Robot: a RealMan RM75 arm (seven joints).
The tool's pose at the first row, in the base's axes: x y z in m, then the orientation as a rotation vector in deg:
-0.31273, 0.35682, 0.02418, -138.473, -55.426, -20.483
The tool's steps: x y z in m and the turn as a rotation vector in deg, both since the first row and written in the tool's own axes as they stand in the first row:
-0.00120, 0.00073, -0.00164, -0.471, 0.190, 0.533
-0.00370, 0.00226, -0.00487, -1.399, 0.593, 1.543
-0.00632, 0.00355, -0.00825, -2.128, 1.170, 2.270
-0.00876, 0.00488, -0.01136, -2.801, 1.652, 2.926
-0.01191, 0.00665, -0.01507, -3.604, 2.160, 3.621
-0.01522, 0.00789, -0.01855, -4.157, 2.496, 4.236
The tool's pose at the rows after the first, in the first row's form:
-0.31316, 0.35479, 0.02479, -139.033, -54.700, -20.782
-0.31404, 0.35067, 0.02591, -140.098, -53.297, -21.420
-0.31518, 0.34654, 0.02718, -140.792, -52.155, -22.253
-0.31615, 0.34264, 0.02829, -141.439, -51.134, -22.968
-0.31735, 0.33774, 0.02945, -142.197, -50.047, -23.775
-0.31902, 0.33320, 0.03055, -142.769, -49.127, -24.264

